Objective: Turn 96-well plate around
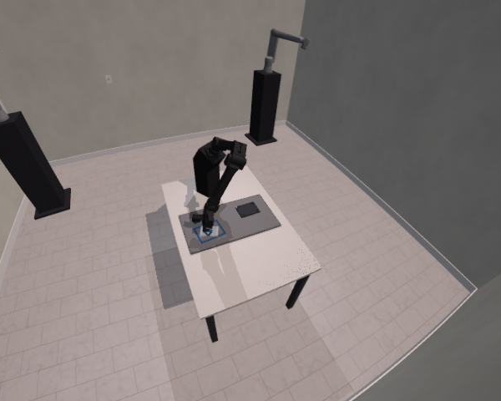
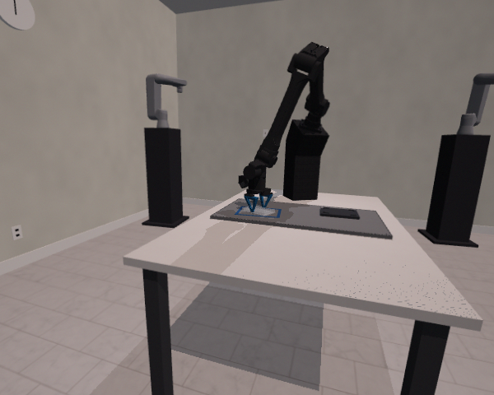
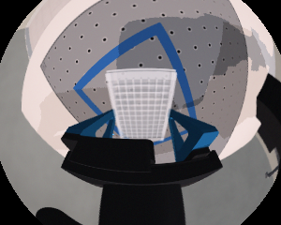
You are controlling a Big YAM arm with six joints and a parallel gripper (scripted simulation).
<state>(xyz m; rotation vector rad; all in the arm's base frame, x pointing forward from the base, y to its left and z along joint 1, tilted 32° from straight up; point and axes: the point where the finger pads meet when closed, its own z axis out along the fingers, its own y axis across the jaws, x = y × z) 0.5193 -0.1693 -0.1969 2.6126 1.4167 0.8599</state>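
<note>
My hand is 10 mm above the 96-well plate. Also, from my hand: dark plate nest N1: 70 mm behind, 360 mm to the left, 10 mm below.
</note>
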